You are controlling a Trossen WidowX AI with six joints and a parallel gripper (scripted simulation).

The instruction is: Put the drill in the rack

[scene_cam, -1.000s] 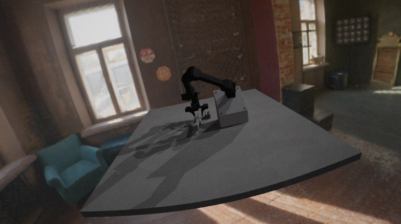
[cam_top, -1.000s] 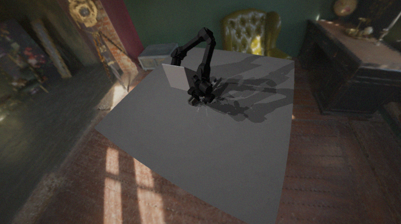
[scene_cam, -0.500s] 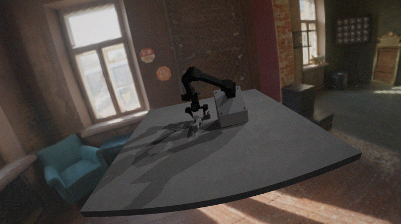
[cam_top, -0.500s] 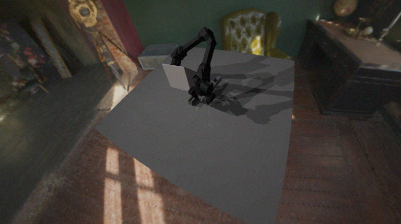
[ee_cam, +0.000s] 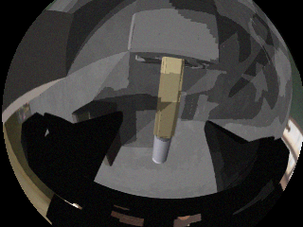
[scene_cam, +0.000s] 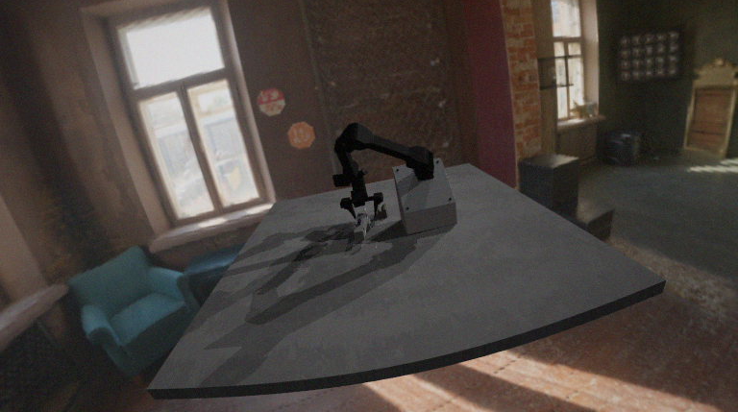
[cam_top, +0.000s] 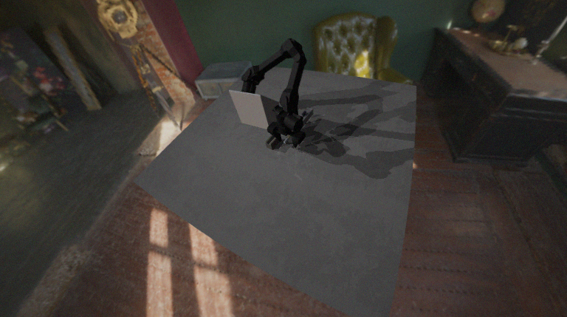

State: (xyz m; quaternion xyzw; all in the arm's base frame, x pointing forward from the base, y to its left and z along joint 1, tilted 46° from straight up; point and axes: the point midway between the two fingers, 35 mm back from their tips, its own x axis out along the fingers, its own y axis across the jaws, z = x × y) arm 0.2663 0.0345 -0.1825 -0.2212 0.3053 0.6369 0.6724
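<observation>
Now: the drill 4 cm to the left of my gripper tip and 3 cm above it. Round my gripper tip: light-grey slotted block 14 cm to the left, 3 cm above, 2 cm ahead; then dark ribbed block 8 cm behind, 2 cm to the right, 1 cm above.
</observation>
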